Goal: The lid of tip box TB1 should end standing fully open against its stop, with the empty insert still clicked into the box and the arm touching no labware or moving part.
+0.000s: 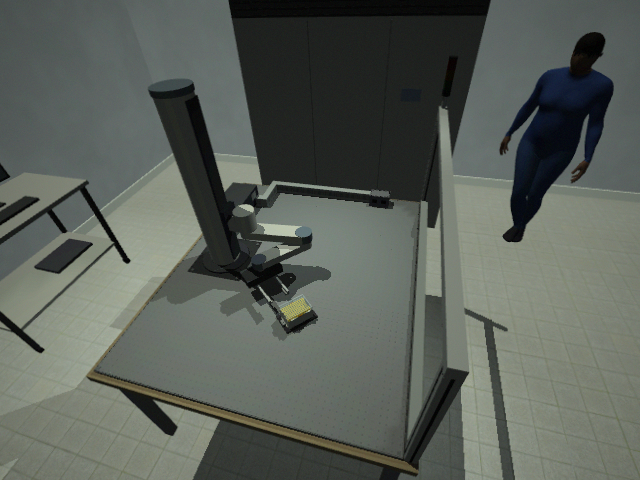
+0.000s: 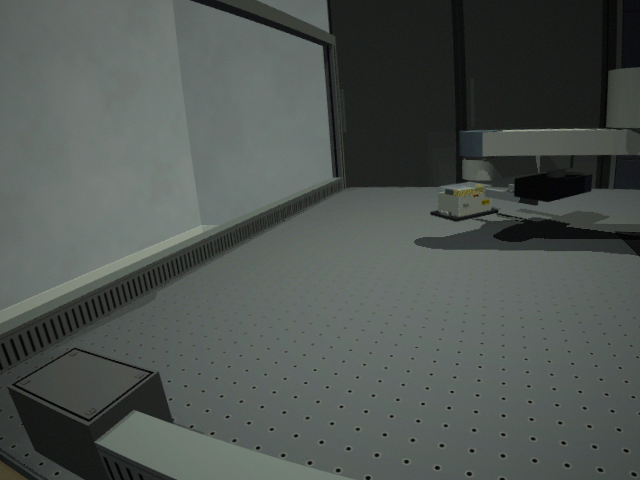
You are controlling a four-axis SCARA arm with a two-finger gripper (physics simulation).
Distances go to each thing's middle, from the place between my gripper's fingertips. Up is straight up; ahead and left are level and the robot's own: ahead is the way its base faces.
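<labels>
With the tip box TB1 (image 1: pixel 305 318) as reference, my gripper is 3 cm above it, 3 cm to the left of it and 9 cm short of it.
</labels>
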